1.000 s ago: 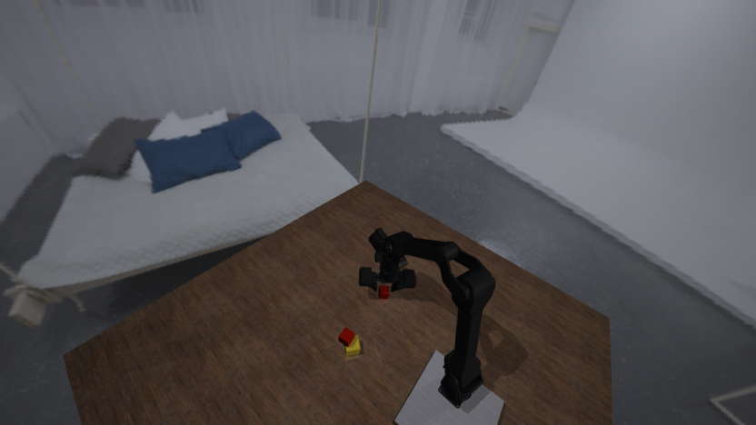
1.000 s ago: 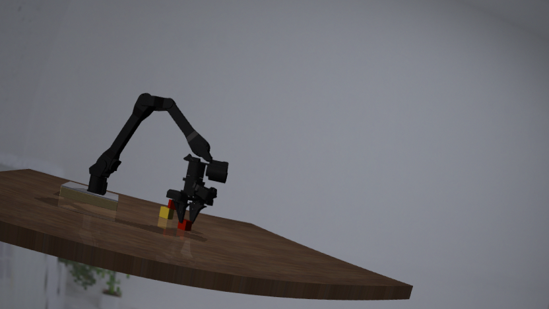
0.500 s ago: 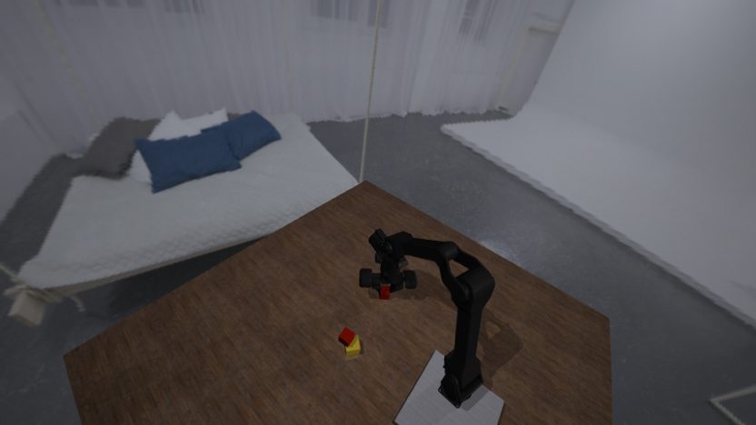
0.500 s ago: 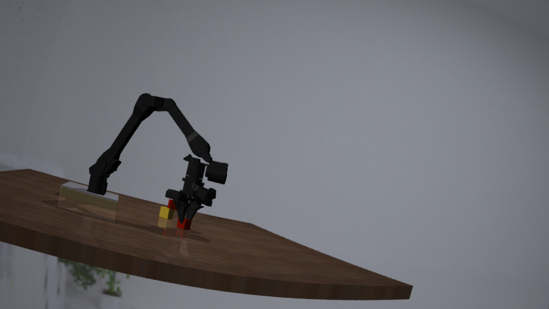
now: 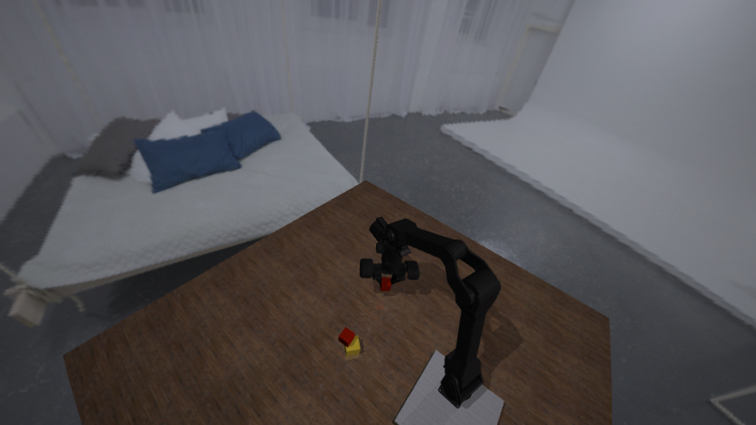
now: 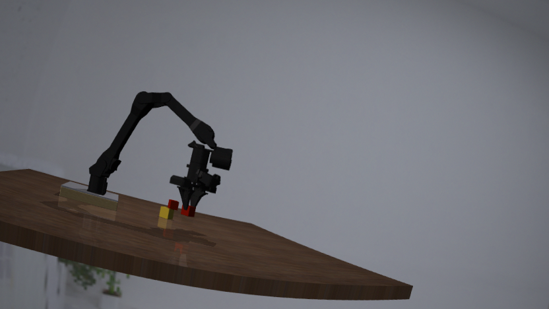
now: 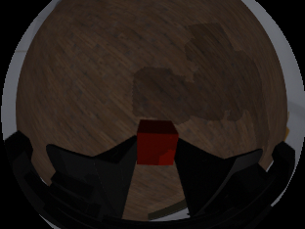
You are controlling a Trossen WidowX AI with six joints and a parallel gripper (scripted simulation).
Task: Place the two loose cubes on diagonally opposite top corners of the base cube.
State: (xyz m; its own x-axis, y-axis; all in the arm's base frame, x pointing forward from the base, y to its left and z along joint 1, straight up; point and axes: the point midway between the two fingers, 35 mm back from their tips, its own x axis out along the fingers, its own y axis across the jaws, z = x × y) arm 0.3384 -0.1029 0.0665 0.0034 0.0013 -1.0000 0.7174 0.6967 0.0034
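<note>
Right now my gripper tip is 210 mm to the right of the yellow cube, 60 mm past it and 50 mm above it.
</note>
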